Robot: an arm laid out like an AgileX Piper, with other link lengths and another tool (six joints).
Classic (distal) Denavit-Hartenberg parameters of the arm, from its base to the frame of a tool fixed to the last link. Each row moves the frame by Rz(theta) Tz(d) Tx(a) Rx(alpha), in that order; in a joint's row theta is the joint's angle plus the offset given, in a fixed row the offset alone. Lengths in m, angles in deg.
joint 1: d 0.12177; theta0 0; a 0; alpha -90
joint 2: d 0; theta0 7.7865; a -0.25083; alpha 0
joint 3: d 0; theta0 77.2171; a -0.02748; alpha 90
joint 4: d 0.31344; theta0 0; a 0; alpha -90
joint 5: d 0; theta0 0; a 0; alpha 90
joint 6: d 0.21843; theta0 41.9; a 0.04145; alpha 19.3
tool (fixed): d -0.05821; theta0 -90; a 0; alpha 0
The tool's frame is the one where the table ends.
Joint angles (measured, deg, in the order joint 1, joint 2, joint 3, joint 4, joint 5, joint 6), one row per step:
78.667 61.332 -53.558 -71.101 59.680 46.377
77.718 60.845 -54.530 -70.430 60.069 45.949
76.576 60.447 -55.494 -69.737 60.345 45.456
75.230 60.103 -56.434 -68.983 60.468 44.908
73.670 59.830 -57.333 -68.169 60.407 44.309
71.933 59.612 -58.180 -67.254 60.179 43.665
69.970 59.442 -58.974 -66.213 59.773 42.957
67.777 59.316 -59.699 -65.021 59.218 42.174
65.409 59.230 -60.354 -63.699 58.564 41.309
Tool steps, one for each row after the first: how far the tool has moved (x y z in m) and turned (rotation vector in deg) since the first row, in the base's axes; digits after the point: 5 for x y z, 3 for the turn. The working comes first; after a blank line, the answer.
Tool pose at each row, in the base's axes (x y z in m, rotation vector in deg; the steps are taken from these numbers as rounded here):
0.17183 0.29085 0.28121 -82.967 82.778 -60.373
0.17608 0.28662 0.28920 -81.682 84.337 -60.068
0.18104 0.28208 0.29659 -80.433 85.894 -59.875
0.18662 0.27719 0.30346 -79.215 87.467 -59.721
0.19284 0.27204 0.30964 -78.043 89.034 -59.609
0.19947 0.26667 0.31509 -76.937 90.609 -59.489
0.20667 0.26091 0.31984 -75.873 92.225 -59.371
0.21442 0.25465 0.32376 -74.855 93.917 -59.267
0.22251 0.24790 0.32690 -73.884 95.657 -59.195

0.00425 -0.00423 0.00799 1.052 0.237 -1.211
0.00921 -0.00877 0.01538 1.996 0.478 -2.471
0.01479 -0.01366 0.02225 2.883 0.749 -3.760
0.02101 -0.01881 0.02843 3.702 1.045 -5.058
0.02764 -0.02418 0.03388 4.473 1.398 -6.345
0.03484 -0.02994 0.03863 5.206 1.810 -7.653
0.04259 -0.03620 0.04255 5.889 2.303 -9.009
0.05068 -0.04295 0.04569 6.508 2.855 -10.400

